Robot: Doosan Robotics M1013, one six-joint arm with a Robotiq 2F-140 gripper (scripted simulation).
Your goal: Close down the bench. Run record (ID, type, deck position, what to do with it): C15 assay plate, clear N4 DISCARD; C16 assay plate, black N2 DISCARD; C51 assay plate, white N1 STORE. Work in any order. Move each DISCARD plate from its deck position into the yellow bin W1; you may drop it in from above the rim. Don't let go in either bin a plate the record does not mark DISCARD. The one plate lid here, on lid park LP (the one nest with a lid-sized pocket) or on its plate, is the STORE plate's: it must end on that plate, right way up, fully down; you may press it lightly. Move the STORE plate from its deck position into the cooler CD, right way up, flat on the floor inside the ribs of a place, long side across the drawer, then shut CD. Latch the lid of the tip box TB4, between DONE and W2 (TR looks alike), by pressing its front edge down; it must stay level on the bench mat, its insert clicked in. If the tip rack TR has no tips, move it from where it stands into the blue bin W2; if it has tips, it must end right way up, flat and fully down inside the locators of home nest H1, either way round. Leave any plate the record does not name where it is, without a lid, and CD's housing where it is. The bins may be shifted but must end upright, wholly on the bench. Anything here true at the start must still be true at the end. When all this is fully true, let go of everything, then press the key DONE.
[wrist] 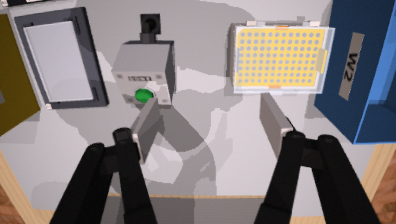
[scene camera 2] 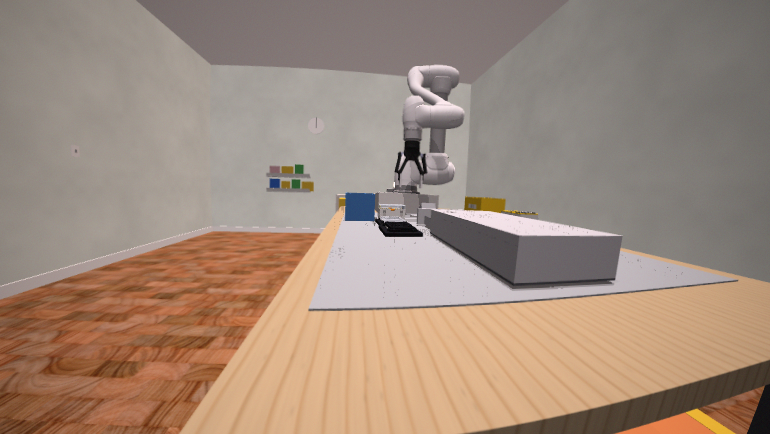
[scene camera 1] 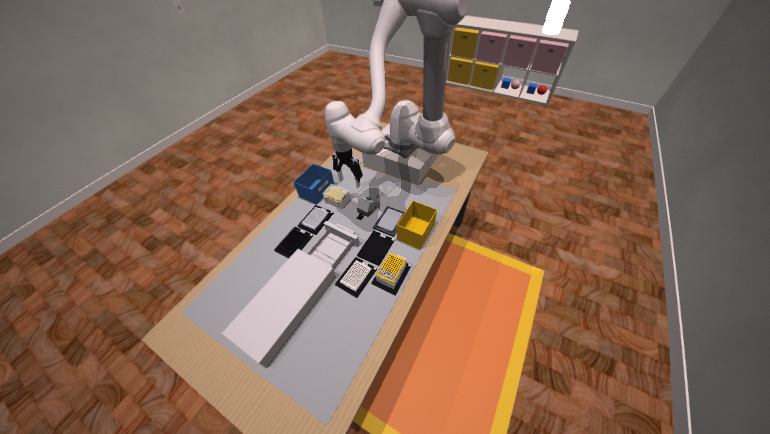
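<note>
There's my gripper (wrist: pixel 209 108), which I can see from the wrist. The cooler CD (scene camera 2: pixel 522 251) shows, and it's also there as the cooler CD (scene camera 1: pixel 262 328), but in the wrist view the cooler CD is out of frame. I can see the blue bin W2 (scene camera 1: pixel 310 185), and that same blue bin W2 (scene camera 2: pixel 359 206) shows too, while the yellow bin W1 is at (scene camera 1: pixel 414 227). As for the plate lid (wrist: pixel 56 50), I see it from the wrist, but scene camera 2 does not show it, since it's hidden by the cooler CD. There's a tip box TB4 (wrist: pixel 278 58) as well, plus a grey lid park (wrist: pixel 85 37).
</note>
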